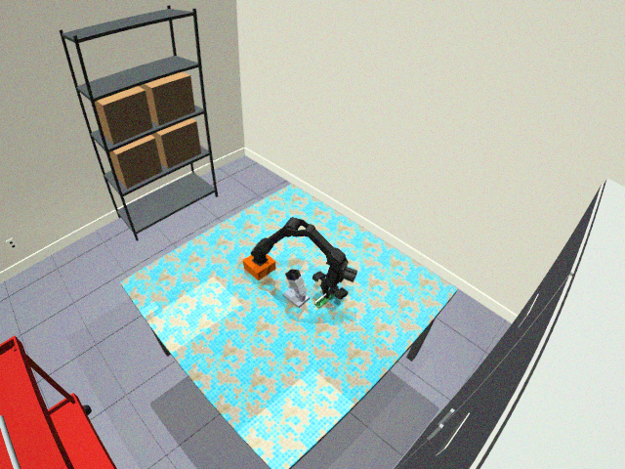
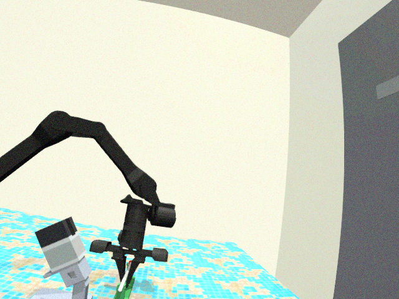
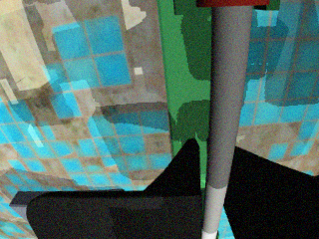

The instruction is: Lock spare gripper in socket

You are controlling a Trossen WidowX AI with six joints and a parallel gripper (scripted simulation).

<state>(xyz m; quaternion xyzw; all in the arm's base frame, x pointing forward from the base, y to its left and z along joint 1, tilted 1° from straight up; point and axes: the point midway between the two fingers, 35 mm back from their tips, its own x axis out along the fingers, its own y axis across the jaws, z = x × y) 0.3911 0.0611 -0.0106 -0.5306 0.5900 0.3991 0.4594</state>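
The green rest lies 10 mm to the left of my gripper tip and 10 mm above it. Round my gripper tip: grey mount: 110 mm behind, 80 mm to the right, 40 mm above; spare gripper: 120 mm behind, 80 mm to the right, 110 mm above.
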